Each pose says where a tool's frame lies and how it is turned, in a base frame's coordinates. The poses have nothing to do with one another.
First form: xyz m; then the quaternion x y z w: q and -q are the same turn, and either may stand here.
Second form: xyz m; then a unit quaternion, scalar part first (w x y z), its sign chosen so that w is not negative. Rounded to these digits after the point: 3 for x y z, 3 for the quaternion.
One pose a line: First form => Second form
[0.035 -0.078 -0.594 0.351 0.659 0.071 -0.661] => [0.035 -0.078 -0.594 0.661 -0.351 -0.659 -0.071]
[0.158 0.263 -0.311 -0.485 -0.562 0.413 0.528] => [0.158 0.263 -0.311 0.528 -0.485 -0.562 0.413]
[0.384 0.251 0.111 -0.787 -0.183 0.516 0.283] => [0.384 0.251 0.111 0.283 -0.787 -0.183 0.516]
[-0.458 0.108 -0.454 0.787 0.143 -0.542 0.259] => [-0.458 0.108 -0.454 0.259 0.787 0.143 -0.542]
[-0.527 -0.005 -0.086 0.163 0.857 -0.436 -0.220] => [-0.527 -0.005 -0.086 0.220 -0.163 -0.857 0.436]
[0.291 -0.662 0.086 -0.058 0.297 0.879 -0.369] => [0.291 -0.662 0.086 0.369 0.058 -0.297 -0.879]
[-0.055 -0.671 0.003 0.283 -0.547 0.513 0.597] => [-0.055 -0.671 0.003 0.597 0.283 -0.547 0.513]
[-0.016 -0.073 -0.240 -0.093 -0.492 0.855 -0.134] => [-0.016 -0.073 -0.240 0.134 0.093 0.492 -0.855]
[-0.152 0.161 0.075 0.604 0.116 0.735 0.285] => [-0.152 0.161 0.075 0.285 0.604 0.116 0.735]
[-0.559 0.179 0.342 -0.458 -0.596 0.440 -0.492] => [-0.559 0.179 0.342 0.492 0.458 0.596 -0.440]
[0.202 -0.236 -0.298 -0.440 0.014 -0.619 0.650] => [0.202 -0.236 -0.298 0.650 -0.440 0.014 -0.619]
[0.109 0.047 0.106 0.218 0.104 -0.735 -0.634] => [0.109 0.047 0.106 0.634 -0.218 -0.104 0.735]
